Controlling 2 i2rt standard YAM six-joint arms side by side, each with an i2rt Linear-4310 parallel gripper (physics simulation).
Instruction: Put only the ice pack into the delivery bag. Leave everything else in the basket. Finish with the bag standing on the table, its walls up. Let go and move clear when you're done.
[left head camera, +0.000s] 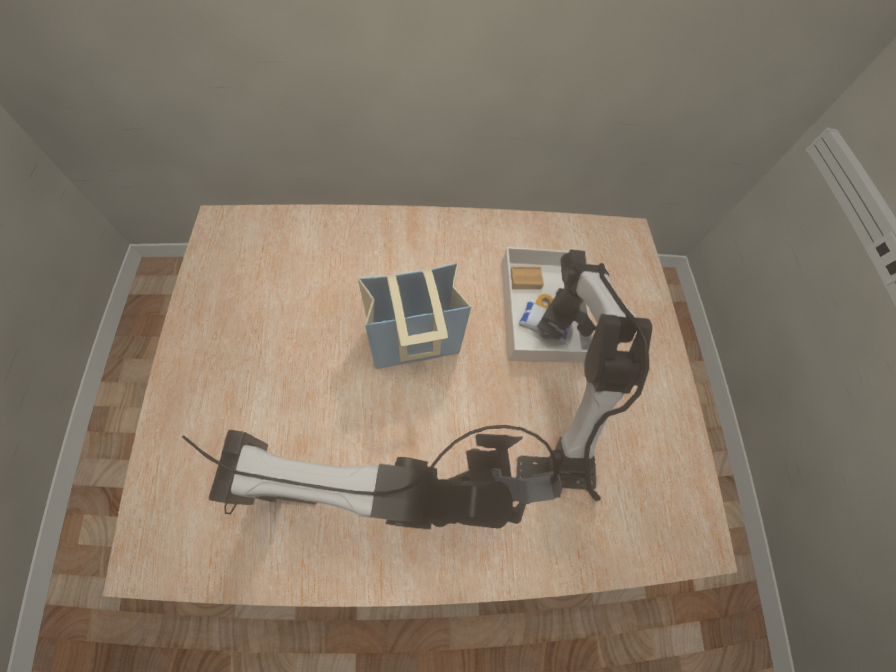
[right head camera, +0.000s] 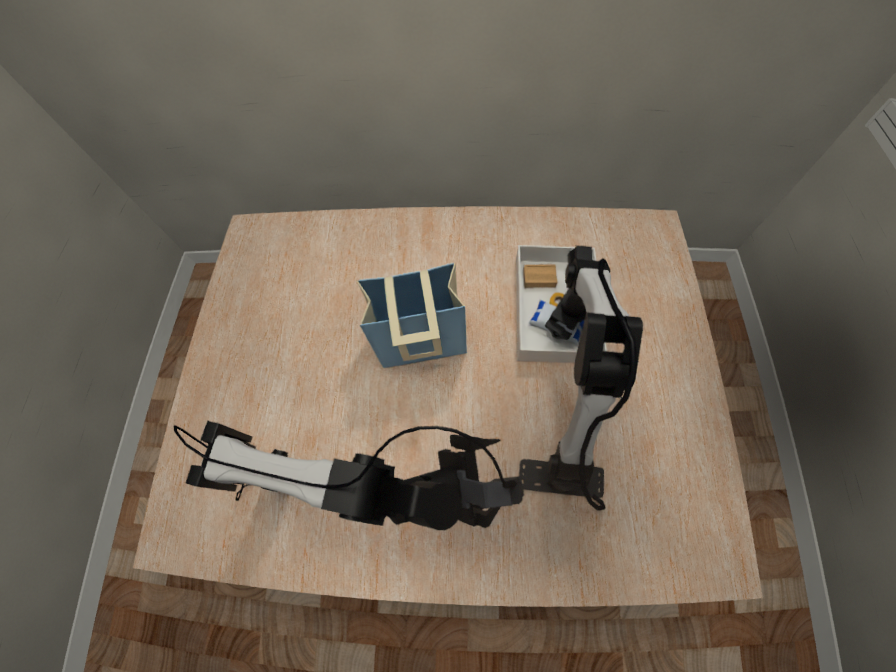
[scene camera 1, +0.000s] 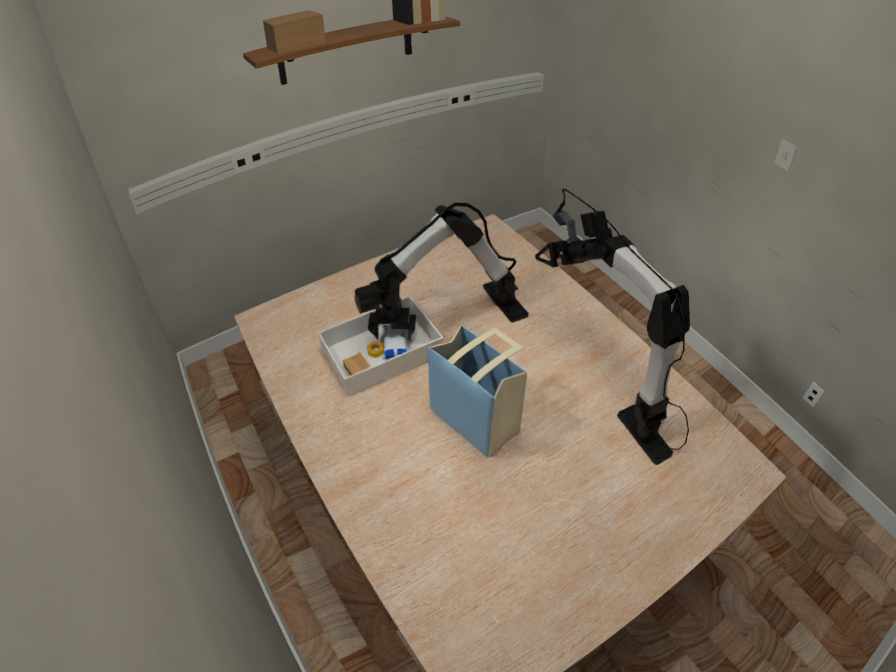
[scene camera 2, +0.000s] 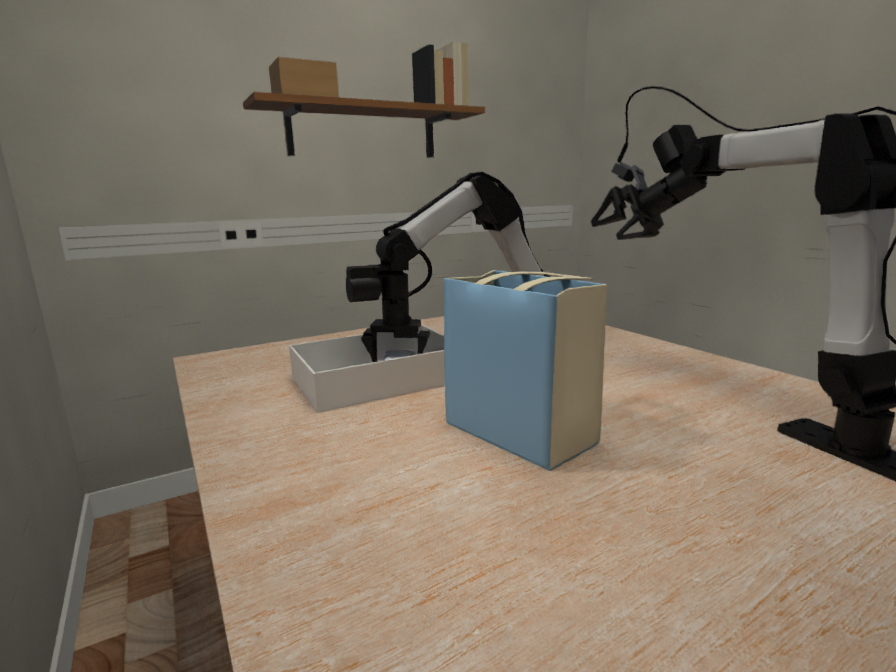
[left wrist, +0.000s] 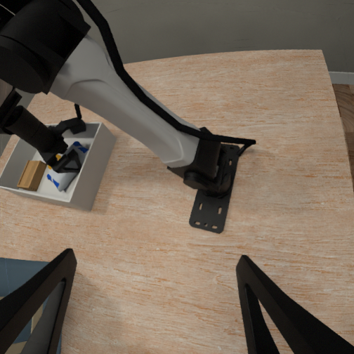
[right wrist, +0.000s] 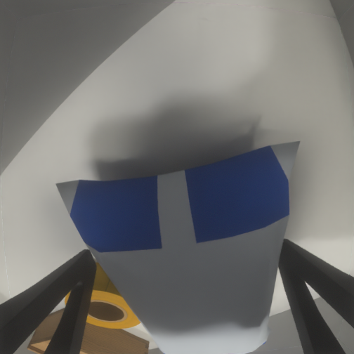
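The white ice pack with blue end bands (left head camera: 535, 316) (scene camera 1: 394, 342) (left wrist: 65, 177) (right wrist: 220, 285) lies in the white basket (left head camera: 542, 355) (right head camera: 542, 355) (scene camera 1: 383, 373) (scene camera 2: 376, 384). My right gripper (scene camera 1: 392, 332) (scene camera 2: 395, 350) (right wrist: 184, 254) points down into the basket, fingers wide open, one on each side of the pack, very near its edges; whether they touch it is unclear. The blue delivery bag (left head camera: 383, 343) (right head camera: 452, 332) (scene camera 1: 463, 405) (scene camera 2: 499, 361) stands upright, walls up, handles arching over its mouth. My left gripper (scene camera 2: 606, 230) (left wrist: 157, 259) is open and empty, raised away from both.
A yellow tape roll (left head camera: 539, 300) (scene camera 1: 375, 354) (right wrist: 131, 320) lies beside the pack. A small brown box (left head camera: 526, 277) (right head camera: 540, 276) (scene camera 1: 356, 363) (left wrist: 31, 175) is in the basket's back left corner. The bag stands left of the basket. My left arm stretches across the table's front.
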